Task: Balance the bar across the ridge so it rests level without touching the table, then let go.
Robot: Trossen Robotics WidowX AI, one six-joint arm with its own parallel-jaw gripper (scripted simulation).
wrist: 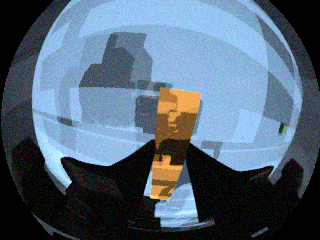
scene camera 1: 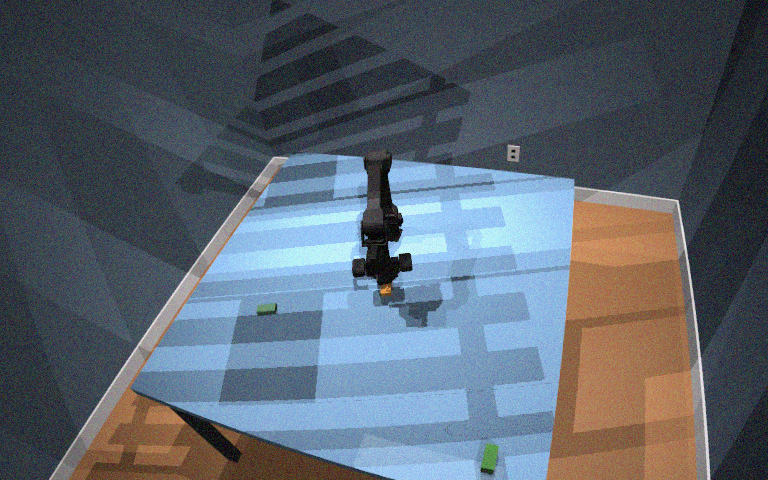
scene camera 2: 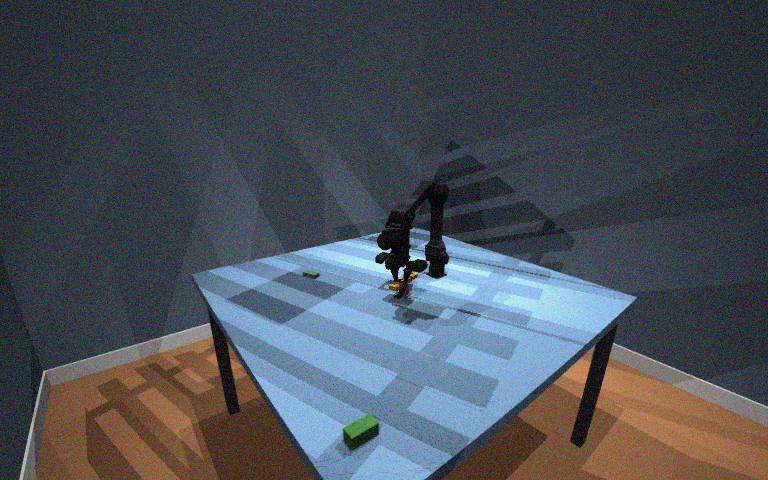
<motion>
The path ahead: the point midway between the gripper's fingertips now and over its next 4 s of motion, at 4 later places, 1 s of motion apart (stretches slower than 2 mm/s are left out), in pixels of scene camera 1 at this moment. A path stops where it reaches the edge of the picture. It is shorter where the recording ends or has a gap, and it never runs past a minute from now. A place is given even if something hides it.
The gripper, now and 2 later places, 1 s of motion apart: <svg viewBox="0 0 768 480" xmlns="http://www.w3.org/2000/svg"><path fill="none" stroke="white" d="M385 281L384 273L381 262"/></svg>
</motion>
